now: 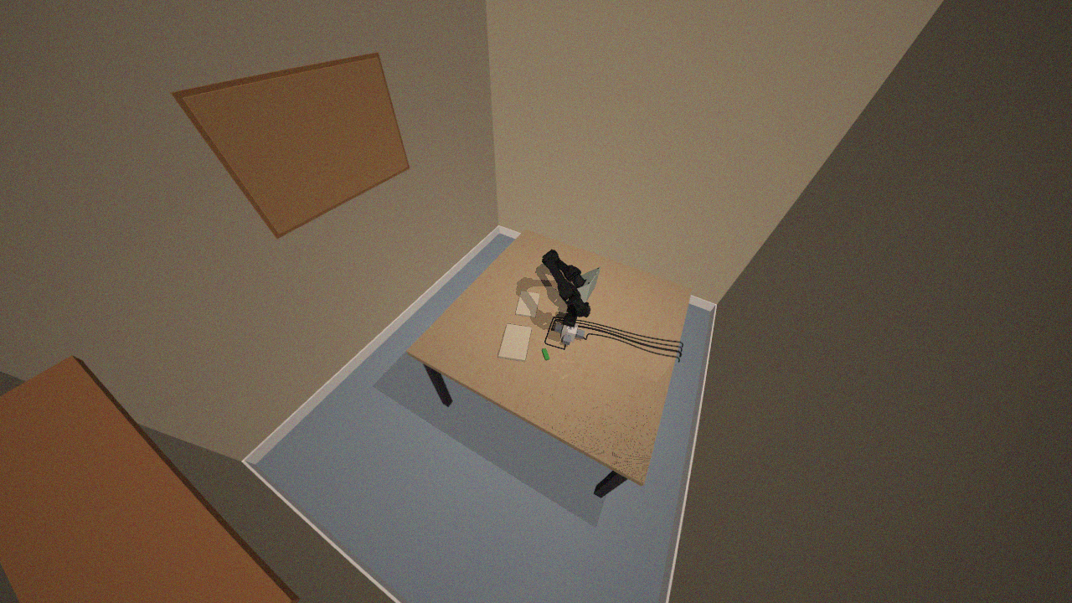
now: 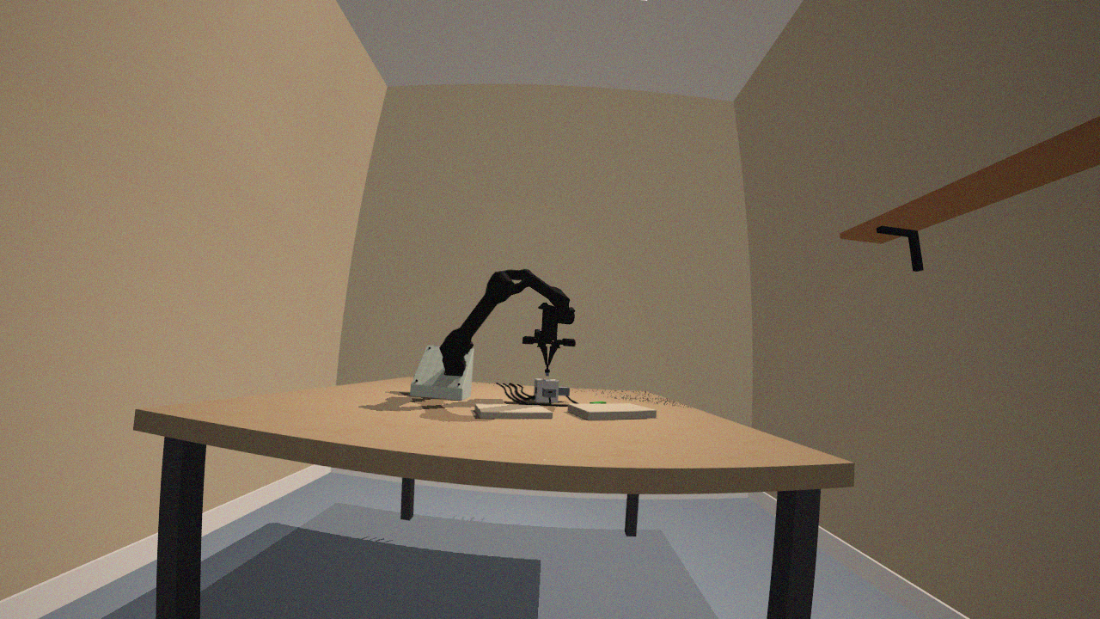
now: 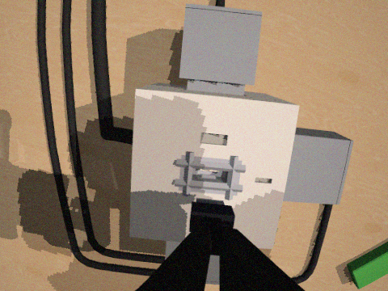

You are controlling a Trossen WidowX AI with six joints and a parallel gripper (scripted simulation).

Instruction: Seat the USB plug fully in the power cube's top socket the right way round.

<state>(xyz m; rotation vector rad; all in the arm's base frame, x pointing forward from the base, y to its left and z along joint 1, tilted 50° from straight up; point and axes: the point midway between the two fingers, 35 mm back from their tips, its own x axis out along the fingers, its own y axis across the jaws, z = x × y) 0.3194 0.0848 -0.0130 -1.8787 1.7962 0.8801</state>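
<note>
My gripper tip is 2 cm above the black USB plug. The rest, counted from my gripper tip: green object: 18 cm ahead, 5 cm to the right, 12 cm below.
</note>
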